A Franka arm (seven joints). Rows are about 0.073 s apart.
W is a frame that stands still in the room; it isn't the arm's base.
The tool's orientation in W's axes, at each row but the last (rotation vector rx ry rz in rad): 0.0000 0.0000 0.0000; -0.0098 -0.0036 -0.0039; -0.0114 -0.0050 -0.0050; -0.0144 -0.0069 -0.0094; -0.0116 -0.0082 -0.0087; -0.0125 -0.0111 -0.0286; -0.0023 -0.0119 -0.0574; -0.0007 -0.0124 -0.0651; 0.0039 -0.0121 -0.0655; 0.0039 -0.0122 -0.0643
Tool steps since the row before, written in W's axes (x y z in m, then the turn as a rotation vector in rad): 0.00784 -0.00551 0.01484 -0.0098 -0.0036 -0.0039; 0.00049 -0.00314 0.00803 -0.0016 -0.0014 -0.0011; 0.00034 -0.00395 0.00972 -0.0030 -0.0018 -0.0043; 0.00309 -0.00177 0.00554 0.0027 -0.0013 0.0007; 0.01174 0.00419 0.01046 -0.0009 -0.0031 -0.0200; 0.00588 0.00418 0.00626 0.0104 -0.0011 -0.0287; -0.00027 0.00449 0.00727 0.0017 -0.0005 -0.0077; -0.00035 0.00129 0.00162 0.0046 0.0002 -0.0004; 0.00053 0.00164 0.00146 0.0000 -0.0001 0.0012; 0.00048 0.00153 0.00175 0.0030 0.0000 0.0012
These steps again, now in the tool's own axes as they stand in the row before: 0.00784 -0.00551 0.01484 -0.0098 -0.0036 -0.0039; 0.00053 -0.00322 0.00800 -0.0016 -0.0014 -0.0011; 0.00041 -0.00406 0.00967 -0.0030 -0.0018 -0.0043; 0.00314 -0.00182 0.00549 0.0027 -0.0013 0.0007; 0.01179 0.00417 0.01041 -0.0010 -0.0029 -0.0200; 0.00583 0.00427 0.00625 0.0101 -0.0004 -0.0288; -0.00044 0.00445 0.00728 0.0016 -0.0004 -0.0077; -0.00041 0.00126 0.00163 0.0046 0.0005 -0.0005; 0.00044 0.00168 0.00145 0.0000 -0.0001 0.0012; 0.00040 0.00157 0.00174 0.0030 0.0002 0.0012
